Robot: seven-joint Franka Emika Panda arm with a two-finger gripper.
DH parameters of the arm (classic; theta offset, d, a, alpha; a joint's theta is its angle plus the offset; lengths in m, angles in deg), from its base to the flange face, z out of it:
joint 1: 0 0.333 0 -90
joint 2: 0 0 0 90
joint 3: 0 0.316 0.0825 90
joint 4: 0 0 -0.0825 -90
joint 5: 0 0.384 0 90
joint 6: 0 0 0.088 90
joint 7: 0 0.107 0 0
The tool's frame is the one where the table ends.
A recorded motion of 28 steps. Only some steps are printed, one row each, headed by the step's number.
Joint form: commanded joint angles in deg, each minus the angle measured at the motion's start. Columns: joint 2, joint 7, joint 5, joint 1, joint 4, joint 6, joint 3.
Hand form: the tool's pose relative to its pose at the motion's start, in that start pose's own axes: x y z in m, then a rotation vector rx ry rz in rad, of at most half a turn. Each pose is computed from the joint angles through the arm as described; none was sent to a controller.
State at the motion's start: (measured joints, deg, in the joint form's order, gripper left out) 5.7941 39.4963 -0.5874 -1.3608 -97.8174 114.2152 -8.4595
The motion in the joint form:
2: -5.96 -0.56 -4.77 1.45 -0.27 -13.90 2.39
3: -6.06 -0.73 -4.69 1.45 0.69 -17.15 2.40
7: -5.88 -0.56 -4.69 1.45 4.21 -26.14 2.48
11: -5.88 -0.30 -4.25 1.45 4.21 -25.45 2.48
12: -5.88 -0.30 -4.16 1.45 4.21 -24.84 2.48
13: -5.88 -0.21 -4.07 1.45 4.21 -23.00 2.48
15: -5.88 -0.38 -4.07 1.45 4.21 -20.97 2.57
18: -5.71 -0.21 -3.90 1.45 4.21 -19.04 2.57
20: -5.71 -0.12 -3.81 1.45 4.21 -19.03 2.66
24: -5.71 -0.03 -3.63 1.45 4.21 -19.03 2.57
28: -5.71 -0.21 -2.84 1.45 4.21 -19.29 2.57
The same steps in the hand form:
2: -0.0474 0.0056 -0.0434 -0.1340 -0.0718 -0.0937
3: -0.0502 0.0089 -0.0482 -0.1583 -0.1014 -0.0937
7: -0.0567 0.0164 -0.0647 -0.2247 -0.1743 -0.0839
11: -0.0562 0.0147 -0.0653 -0.2113 -0.1699 -0.0789
12: -0.0554 0.0137 -0.0659 -0.2031 -0.1629 -0.0790
13: -0.0527 0.0107 -0.0678 -0.1807 -0.1398 -0.0781
15: -0.0502 0.0069 -0.0701 -0.1569 -0.1135 -0.0834
18: -0.0473 0.0034 -0.0706 -0.1346 -0.0921 -0.0810
20: -0.0480 0.0026 -0.0707 -0.1332 -0.0929 -0.0807
24: -0.0476 0.0031 -0.0706 -0.1312 -0.0948 -0.0770
28: -0.0490 0.0025 -0.0703 -0.1238 -0.1074 -0.0778

